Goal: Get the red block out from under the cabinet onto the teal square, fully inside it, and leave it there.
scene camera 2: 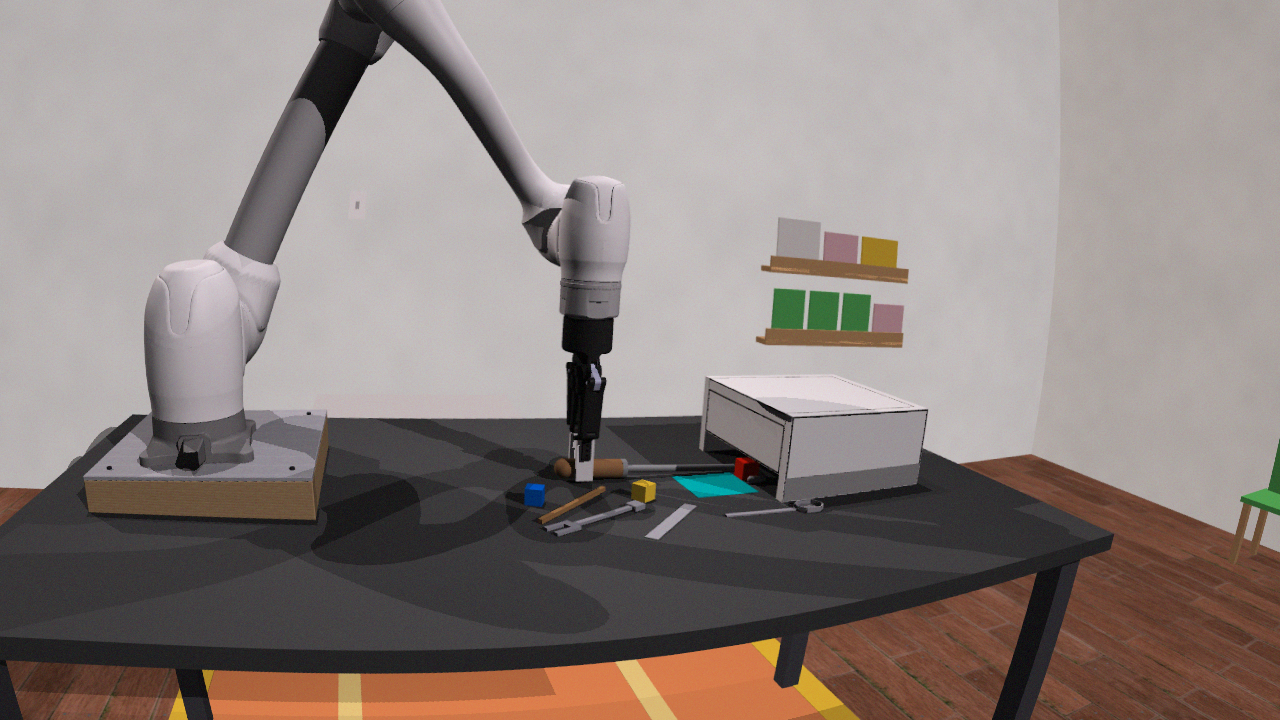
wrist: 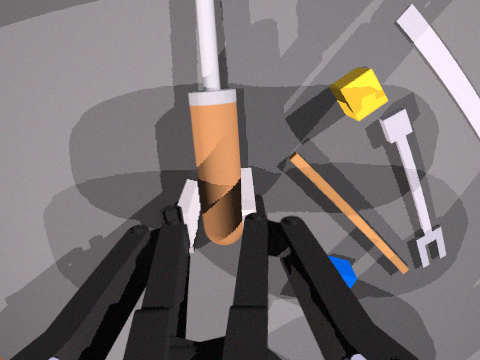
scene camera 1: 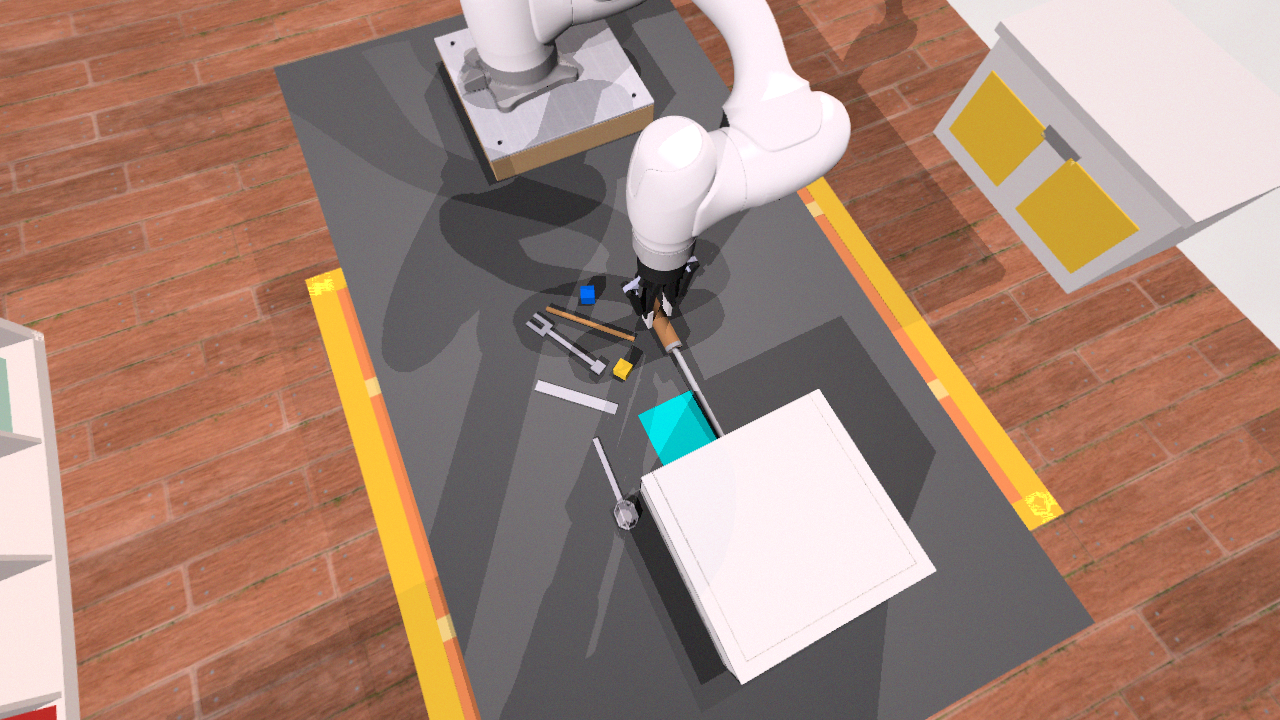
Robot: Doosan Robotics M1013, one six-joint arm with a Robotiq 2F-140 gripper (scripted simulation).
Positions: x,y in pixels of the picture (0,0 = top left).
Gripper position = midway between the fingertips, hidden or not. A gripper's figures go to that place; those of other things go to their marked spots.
Labels:
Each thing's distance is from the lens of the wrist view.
my gripper (wrist: pixel 222 185): 0.22 m
forked grey tool (wrist: pixel 395 125): 0.24 m
wooden stick (wrist: pixel 295 157): 0.22 m
yellow block (wrist: pixel 359 93): 0.20 m
The marked spots on the forked grey tool and the yellow block are 0.05 m apart.

